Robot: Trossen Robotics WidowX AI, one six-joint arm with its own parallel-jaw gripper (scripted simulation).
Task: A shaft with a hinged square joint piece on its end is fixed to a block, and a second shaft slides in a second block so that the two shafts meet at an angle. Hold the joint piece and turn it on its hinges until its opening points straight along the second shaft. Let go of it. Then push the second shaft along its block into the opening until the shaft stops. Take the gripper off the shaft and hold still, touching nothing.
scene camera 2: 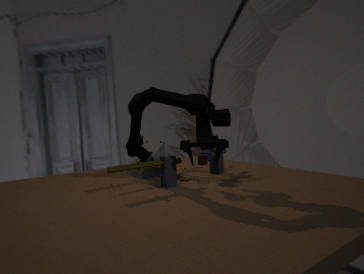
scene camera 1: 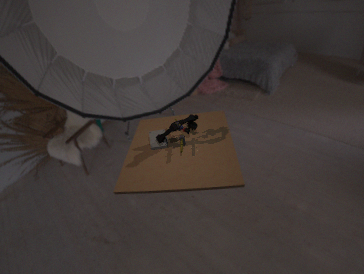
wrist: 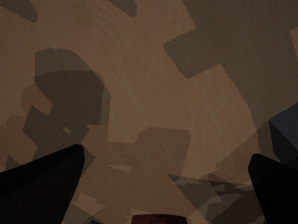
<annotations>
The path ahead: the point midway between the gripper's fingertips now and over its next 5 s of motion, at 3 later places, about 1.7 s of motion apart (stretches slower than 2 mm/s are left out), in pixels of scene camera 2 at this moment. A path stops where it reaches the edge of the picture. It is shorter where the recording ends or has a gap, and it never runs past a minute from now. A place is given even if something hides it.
My gripper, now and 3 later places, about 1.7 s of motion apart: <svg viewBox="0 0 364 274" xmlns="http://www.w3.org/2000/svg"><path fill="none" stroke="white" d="M204 165L203 169L195 168L194 151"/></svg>
</annotations>
